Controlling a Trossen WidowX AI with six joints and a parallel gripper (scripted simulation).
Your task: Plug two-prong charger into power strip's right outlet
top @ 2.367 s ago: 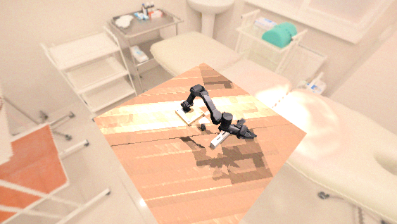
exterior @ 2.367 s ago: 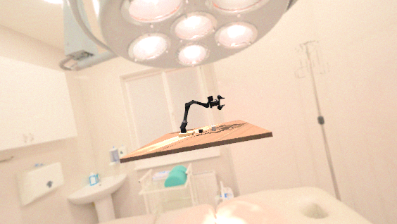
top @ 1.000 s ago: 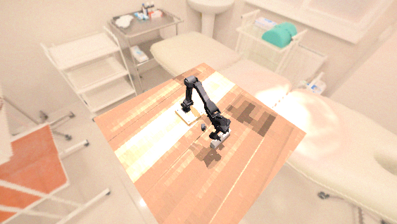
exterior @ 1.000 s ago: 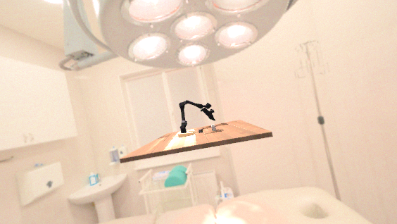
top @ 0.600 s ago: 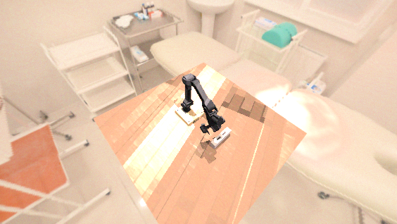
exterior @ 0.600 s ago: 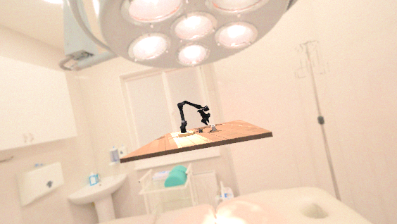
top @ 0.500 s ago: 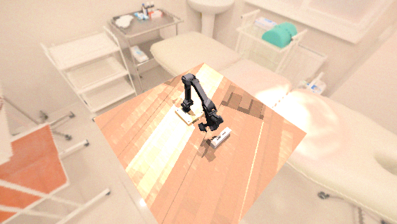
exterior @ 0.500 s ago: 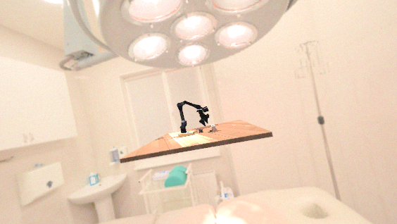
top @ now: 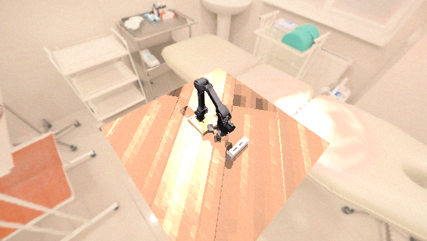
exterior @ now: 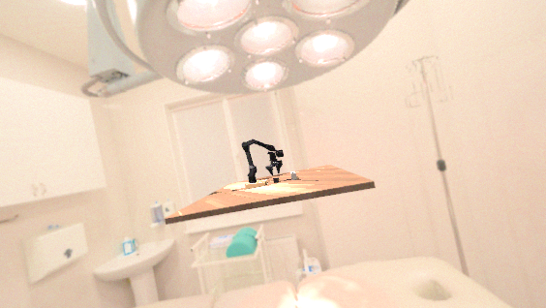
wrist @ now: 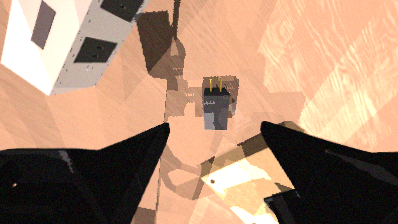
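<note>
Now: gripper tip 1 cm short of the black two-prong charger, 1 cm to the left of it and 5 cm above it.
</note>
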